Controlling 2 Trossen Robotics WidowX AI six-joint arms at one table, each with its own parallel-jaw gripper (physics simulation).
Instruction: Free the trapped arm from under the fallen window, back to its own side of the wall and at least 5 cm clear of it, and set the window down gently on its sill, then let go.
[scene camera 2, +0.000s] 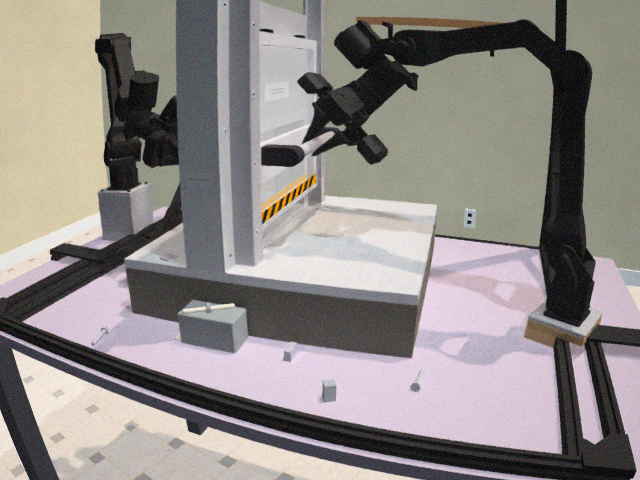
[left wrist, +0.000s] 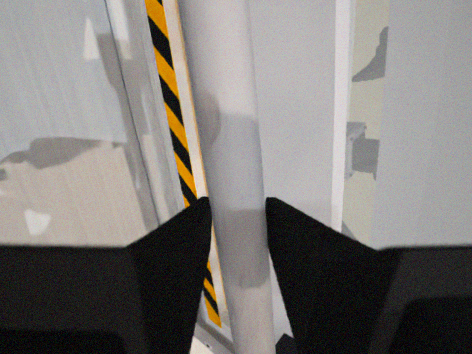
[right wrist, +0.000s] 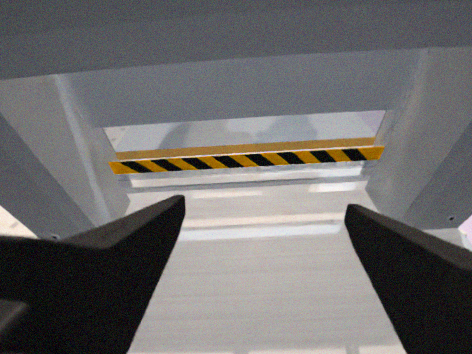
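Where they show: left gripper, between the fingertips: (left wrist: 238, 207) (right wrist: 252, 63); right gripper, between the fingertips: (left wrist: 355, 126) (right wrist: 264, 207); left arm's base, origin of its link: (scene camera 2: 567, 313); right arm's base, origin of its link: (scene camera 2: 124, 187).
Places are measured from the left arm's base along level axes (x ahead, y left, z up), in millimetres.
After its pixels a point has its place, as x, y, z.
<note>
The window (scene camera 2: 286, 111) @[473, 163, 270] (left wrist: 300, 100) @[456, 192, 213] stands upright between the posts of the wall (scene camera 2: 201, 129) @[407, 369, 265] (right wrist: 240, 30) @[558, 193, 253]. Its striped lower rail (scene camera 2: 289, 198) @[481, 152, 113] (left wrist: 175, 120) @[462, 181, 116] (right wrist: 245, 161) @[500, 159, 115] is low, with a narrow gap showing beneath it in the right wrist view. My left gripper (scene camera 2: 308, 146) @[444, 141, 203] (left wrist: 238, 207) @[444, 141, 203] is shut on the window's pale handle bar (scene camera 2: 319, 141) @[436, 122, 217] (left wrist: 235, 165) @[418, 156, 219]. My right gripper (right wrist: 264, 207) @[606, 229, 186] is open and empty, facing the wall. The wall hides it in scene camera 2; the right arm (scene camera 2: 160, 147) @[629, 328, 215] shows left of the wall, out from under the window.
The wall stands on a broad pale-topped block (scene camera 2: 361, 258). In front lie a grey box (scene camera 2: 211, 330) with a pale rod on top, small grey blocks (scene camera 2: 329, 390) @[161, 366, -21] (scene camera 2: 290, 351) @[265, 338, -24] and bolts (scene camera 2: 417, 380) @[104, 264, -30] (scene camera 2: 99, 335) @[493, 535, -31]. Black rails (scene camera 2: 289, 413) @[158, 432, -20] edge the table.
</note>
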